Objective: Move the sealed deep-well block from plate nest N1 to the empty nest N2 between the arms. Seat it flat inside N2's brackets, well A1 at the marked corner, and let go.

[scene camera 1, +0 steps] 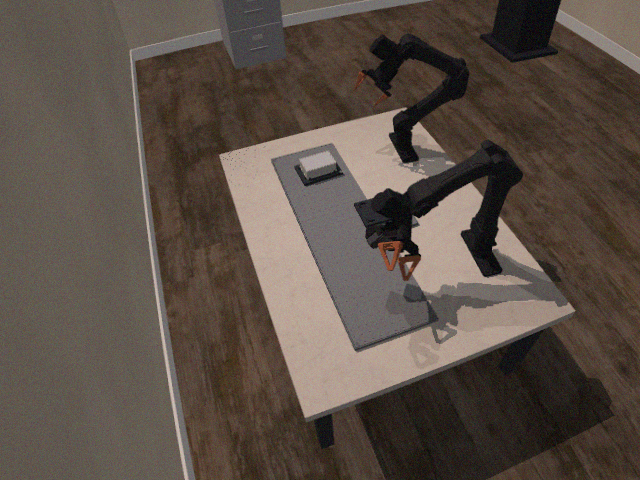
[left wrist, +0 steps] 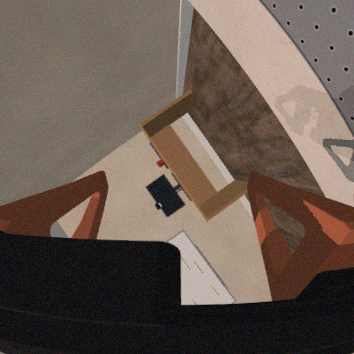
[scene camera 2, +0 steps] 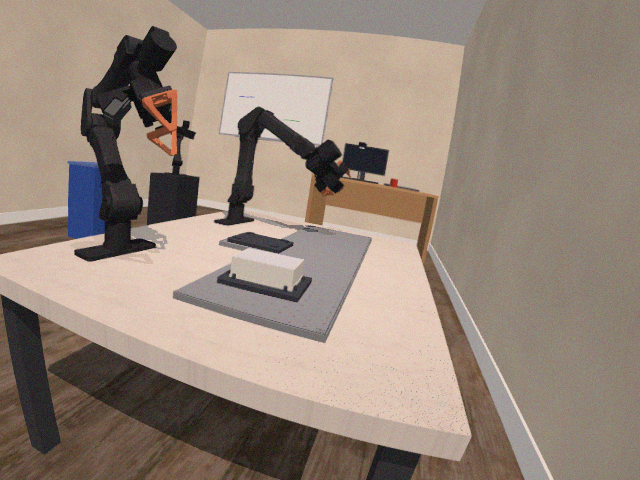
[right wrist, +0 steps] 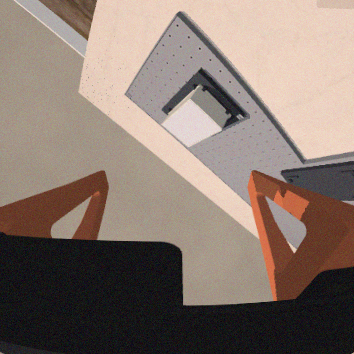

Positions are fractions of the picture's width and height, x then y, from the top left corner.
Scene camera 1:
my left gripper: 0.62,0.57
white block: 0.51,0.34
